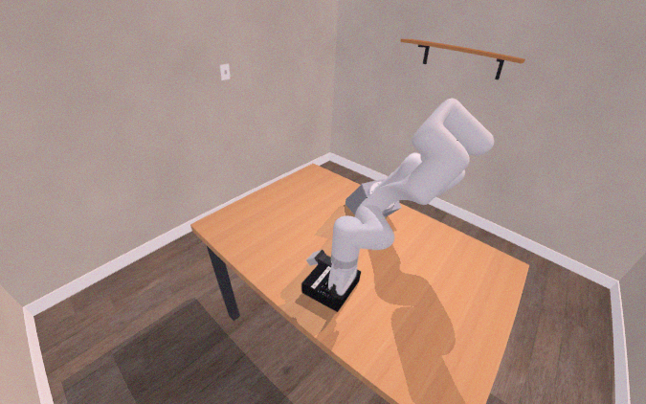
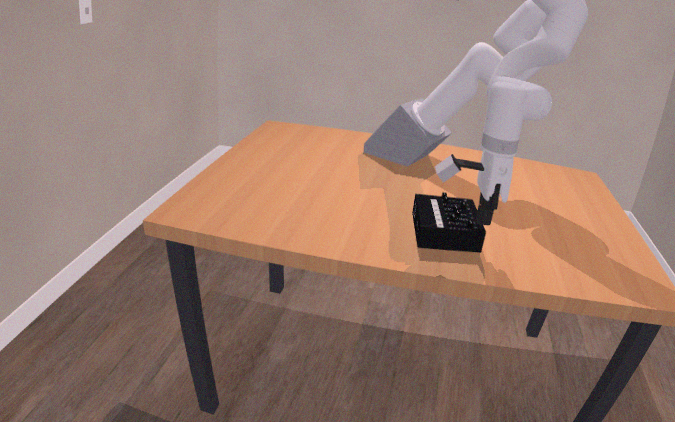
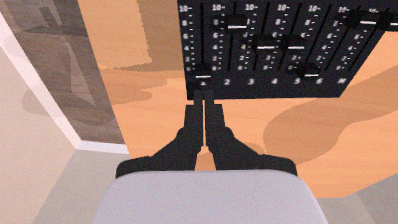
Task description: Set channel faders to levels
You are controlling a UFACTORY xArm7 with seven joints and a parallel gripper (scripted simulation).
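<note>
The fader 1 cap lies 30 mm to the right of my hand and 20 mm below it. Round my hand: fader 2 cap 10 mm behind, 70 mm to the right, 20 mm below; fader 4 cap 60 mm behind, 60 mm to the right, 20 mm below; fader 3 cap 40 mm behind, 50 mm to the right, 20 mm below.
</note>
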